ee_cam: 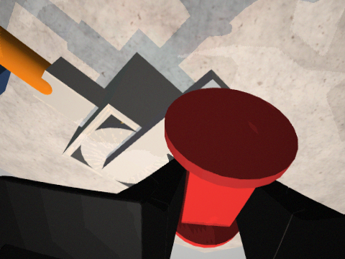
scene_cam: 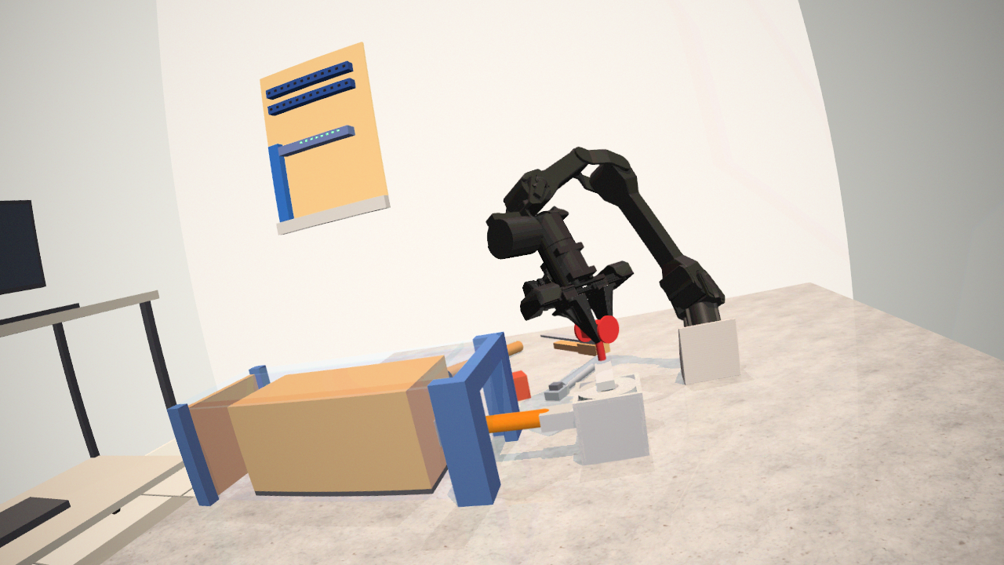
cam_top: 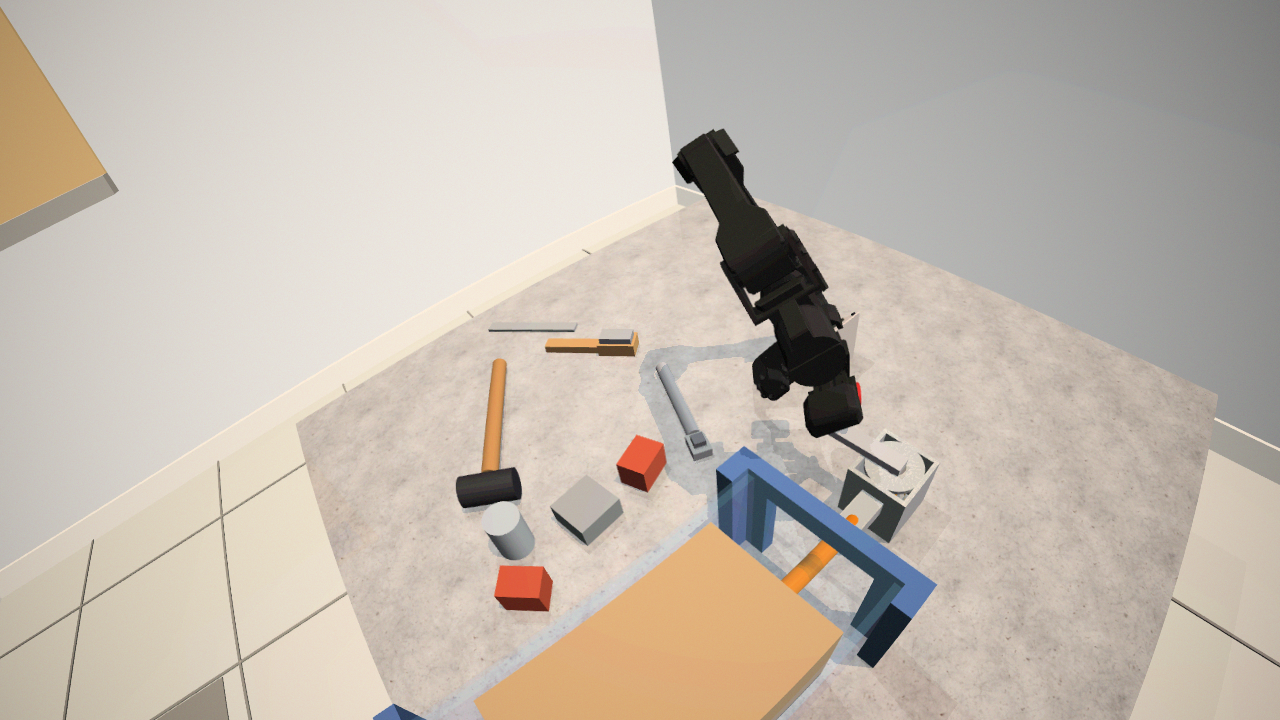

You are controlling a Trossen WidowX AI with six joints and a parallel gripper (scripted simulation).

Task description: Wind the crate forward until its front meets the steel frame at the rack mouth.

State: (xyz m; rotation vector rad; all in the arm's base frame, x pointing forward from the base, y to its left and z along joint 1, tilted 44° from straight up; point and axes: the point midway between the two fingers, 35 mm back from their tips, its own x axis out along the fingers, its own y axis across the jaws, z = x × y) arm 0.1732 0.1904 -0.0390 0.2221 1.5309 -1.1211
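Right now the crank handle is 30 mm to the left of my gripper tip, 30 mm below it and 10 mm ahead of it. Round my gripper tip: blue steel frame (160 mm ahead, 100 mm to the left, 30 mm below); red knob (10 mm to the right, 10 mm ahead); grey winch (100 mm below, 80 mm to the left, 20 mm behind).
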